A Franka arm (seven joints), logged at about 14 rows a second.
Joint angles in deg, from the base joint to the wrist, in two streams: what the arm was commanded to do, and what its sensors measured. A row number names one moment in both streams.
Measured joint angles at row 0:
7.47, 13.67, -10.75, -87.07, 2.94, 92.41, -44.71
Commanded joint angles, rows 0 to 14:
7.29, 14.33, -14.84, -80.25, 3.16, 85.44, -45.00
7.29, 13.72, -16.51, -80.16, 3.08, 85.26, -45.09
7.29, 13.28, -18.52, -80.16, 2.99, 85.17, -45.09
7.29, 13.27, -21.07, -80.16, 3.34, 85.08, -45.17
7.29, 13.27, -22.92, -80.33, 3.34, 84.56, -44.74
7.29, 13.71, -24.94, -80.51, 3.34, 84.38, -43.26
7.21, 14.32, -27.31, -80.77, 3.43, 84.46, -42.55
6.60, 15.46, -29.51, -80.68, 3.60, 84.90, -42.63
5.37, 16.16, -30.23, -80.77, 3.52, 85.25, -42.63
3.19, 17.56, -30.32, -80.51, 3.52, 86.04, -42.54
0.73, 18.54, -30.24, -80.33, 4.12, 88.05, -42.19
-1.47, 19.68, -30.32, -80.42, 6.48, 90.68, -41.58
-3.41, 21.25, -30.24, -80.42, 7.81, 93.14, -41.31
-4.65, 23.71, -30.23, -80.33, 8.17, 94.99, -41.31
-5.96, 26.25, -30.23, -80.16, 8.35, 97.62, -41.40
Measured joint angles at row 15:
-3.94, 21.48, -30.32, -81.74, 6.85, 94.50, -42.69
